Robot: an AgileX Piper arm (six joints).
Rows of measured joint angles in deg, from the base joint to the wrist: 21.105 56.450 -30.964 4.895 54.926 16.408; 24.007 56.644 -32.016 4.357 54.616 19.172; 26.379 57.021 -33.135 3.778 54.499 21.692; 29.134 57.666 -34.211 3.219 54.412 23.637; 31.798 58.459 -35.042 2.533 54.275 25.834; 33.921 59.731 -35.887 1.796 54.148 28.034; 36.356 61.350 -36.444 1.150 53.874 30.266; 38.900 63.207 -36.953 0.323 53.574 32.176; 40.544 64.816 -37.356 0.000 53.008 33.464; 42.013 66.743 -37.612 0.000 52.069 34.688; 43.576 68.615 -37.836 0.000 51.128 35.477
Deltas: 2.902 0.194 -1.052 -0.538 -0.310 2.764; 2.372 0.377 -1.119 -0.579 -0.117 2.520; 2.755 0.645 -1.076 -0.559 -0.087 1.945; 2.664 0.793 -0.831 -0.686 -0.137 2.197; 2.123 1.272 -0.845 -0.737 -0.127 2.200; 2.435 1.619 -0.557 -0.646 -0.274 2.232; 2.544 1.857 -0.509 -0.827 -0.300 1.910; 1.644 1.609 -0.403 -0.323 -0.566 1.288; 1.469 1.927 -0.256 0.000 -0.939 1.224; 1.563 1.872 -0.224 0.000 -0.941 0.789
